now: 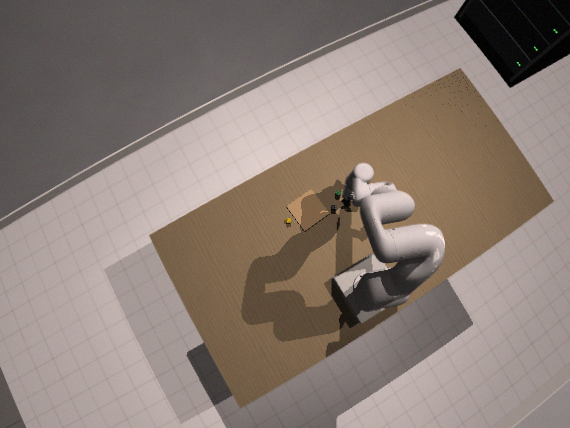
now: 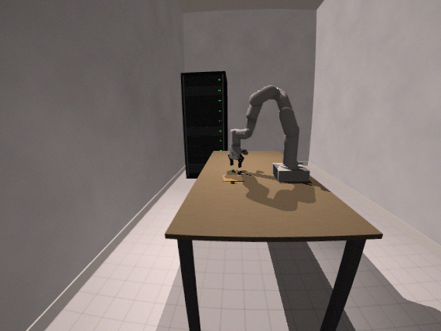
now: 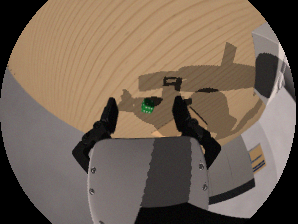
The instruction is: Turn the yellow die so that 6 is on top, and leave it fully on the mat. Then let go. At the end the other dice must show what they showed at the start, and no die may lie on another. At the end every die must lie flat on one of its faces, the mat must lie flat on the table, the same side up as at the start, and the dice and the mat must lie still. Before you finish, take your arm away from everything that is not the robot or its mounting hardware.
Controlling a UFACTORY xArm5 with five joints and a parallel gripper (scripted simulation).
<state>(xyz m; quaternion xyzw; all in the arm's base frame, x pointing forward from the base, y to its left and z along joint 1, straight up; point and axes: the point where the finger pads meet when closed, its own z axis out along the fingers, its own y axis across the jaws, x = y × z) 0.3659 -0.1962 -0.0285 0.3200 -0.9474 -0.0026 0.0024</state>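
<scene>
Right now the green die is 4 cm below my hand, 2 cm to the left of it and 2 cm ahead of it. Also, from my hand: black die 8 cm to the left, 4 cm below, 2 cm behind; yellow die 28 cm to the left, 6 cm ahead, 4 cm below; tan mat 18 cm to the left, 5 cm below, 5 cm ahead.
</scene>
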